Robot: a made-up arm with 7 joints. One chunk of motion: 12 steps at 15 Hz.
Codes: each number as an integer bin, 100 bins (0 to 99) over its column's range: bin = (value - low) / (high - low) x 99, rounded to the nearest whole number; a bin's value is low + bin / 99 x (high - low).
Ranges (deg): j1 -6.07..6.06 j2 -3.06..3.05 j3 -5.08..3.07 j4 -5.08..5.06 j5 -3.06..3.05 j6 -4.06..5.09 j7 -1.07..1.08
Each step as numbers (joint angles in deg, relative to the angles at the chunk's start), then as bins.
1 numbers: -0.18 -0.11 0.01 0.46 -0.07 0.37 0.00
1 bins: 48 48 62 54 48 48 49
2 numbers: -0.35 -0.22 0.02 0.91 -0.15 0.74 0.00
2 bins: 47 46 62 58 47 52 49
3 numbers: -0.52 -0.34 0.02 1.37 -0.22 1.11 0.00
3 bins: 45 44 62 63 46 56 49
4 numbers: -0.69 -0.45 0.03 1.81 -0.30 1.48 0.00
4 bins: 44 42 62 67 45 60 49
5 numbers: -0.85 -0.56 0.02 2.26 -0.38 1.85 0.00
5 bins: 43 41 62 72 43 64 49
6 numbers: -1.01 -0.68 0.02 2.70 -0.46 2.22 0.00
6 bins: 41 39 62 76 42 68 49
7 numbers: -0.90 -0.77 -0.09 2.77 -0.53 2.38 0.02
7 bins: 42 37 61 77 41 70 50
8 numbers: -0.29 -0.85 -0.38 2.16 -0.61 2.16 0.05
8 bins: 47 36 57 71 40 67 52
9 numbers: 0.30 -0.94 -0.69 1.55 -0.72 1.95 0.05
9 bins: 52 34 53 65 38 65 52
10 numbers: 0.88 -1.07 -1.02 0.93 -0.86 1.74 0.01
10 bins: 57 32 49 59 36 63 50
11 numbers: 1.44 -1.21 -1.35 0.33 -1.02 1.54 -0.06
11 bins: 61 30 45 53 33 61 47
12 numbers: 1.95 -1.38 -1.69 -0.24 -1.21 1.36 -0.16
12 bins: 65 27 41 47 30 59 42
